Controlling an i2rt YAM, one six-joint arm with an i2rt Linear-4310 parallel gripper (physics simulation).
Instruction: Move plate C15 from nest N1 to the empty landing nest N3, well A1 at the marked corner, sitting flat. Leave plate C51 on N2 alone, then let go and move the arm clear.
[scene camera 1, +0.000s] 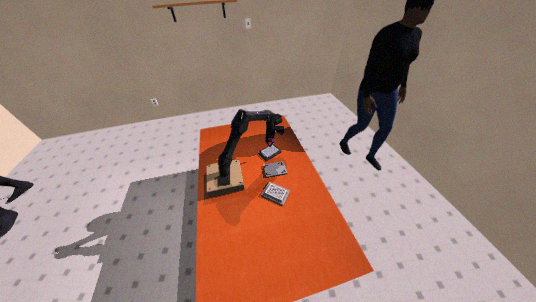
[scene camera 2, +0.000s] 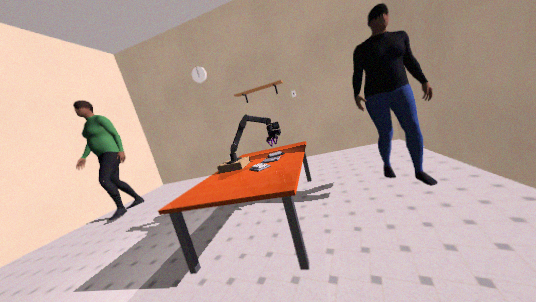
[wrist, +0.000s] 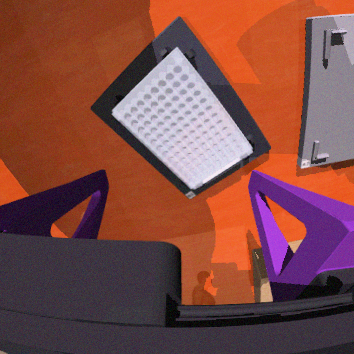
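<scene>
Plate C15, a white well plate (scene camera 1: 270, 151) (wrist: 182, 120), lies on the dark nest N1 (wrist: 217, 80) at the table's far end; its label is not readable. The empty grey landing nest N3 (scene camera 1: 274, 169) (wrist: 330, 105) is beside it, with corner brackets and a small white mark at one corner in the wrist view. Plate C51 (scene camera 1: 276, 191) (scene camera 2: 259, 166) sits on nest N2, nearer the middle of the table. My gripper (scene camera 1: 270, 143) (scene camera 2: 272, 142) (wrist: 178, 177) is open and empty above N1, with its purple fingers wide apart and clear of the plate.
The arm's tan base block (scene camera 1: 225, 187) (scene camera 2: 232, 166) stands at the table's edge beside the nests. The orange table (scene camera 1: 250, 240) (scene camera 2: 235, 187) carries everything. A person in black (scene camera 1: 390, 60) (scene camera 2: 387, 65) stands beyond the table; a person in green (scene camera 2: 102, 135) is at the left.
</scene>
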